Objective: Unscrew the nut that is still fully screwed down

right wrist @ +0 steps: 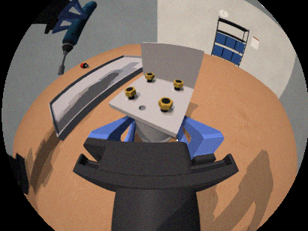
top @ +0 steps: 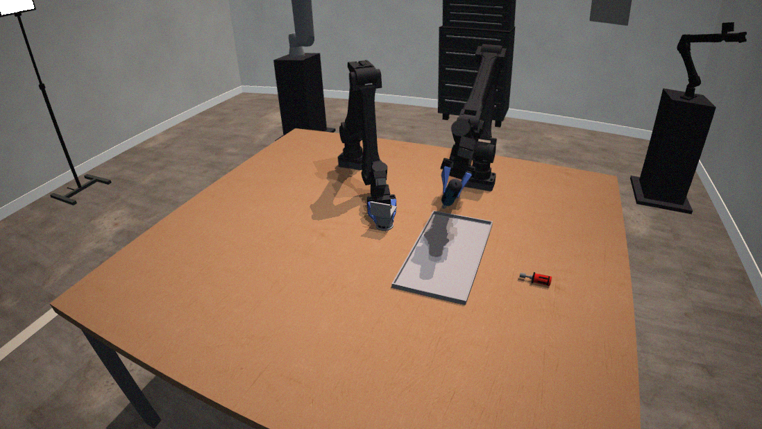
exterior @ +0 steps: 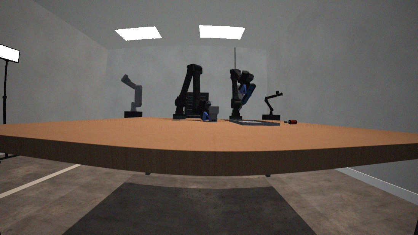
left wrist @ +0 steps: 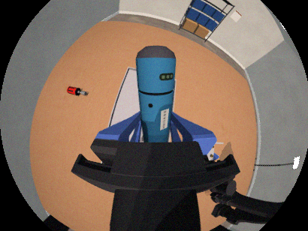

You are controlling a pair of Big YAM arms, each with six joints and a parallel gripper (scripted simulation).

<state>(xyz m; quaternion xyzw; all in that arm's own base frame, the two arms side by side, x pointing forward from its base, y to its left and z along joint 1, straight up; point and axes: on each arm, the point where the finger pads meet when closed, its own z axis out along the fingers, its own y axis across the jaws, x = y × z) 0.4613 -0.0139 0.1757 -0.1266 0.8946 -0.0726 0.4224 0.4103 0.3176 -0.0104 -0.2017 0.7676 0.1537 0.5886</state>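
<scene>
Now: right hand 1 cm below the joint module. The rest, counted from my right hand: flat grey tray 8 cm ahead, 25 cm to the left, 2 cm below; then red-handled tool 13 cm ahead, 54 cm to the left, 1 cm below; then grey bracket 5 cm above.
</scene>
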